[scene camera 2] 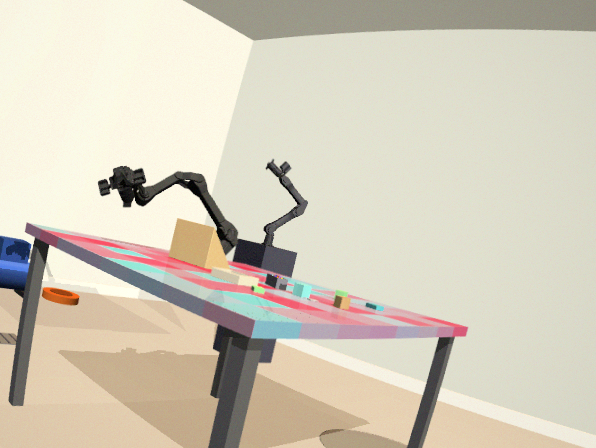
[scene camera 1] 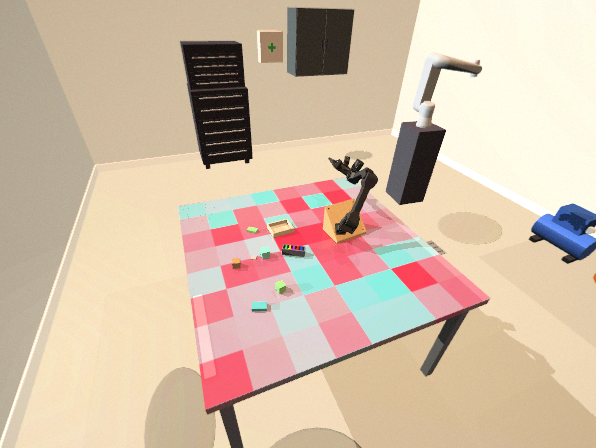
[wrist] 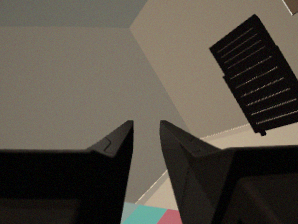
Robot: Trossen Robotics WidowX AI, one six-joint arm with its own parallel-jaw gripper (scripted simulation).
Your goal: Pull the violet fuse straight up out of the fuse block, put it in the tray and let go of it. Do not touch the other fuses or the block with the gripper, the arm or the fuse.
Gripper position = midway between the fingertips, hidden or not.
Observation:
In view: the gripper (scene camera 2: 117, 171).
The gripper is seen too in the wrist view (wrist: 146, 126).

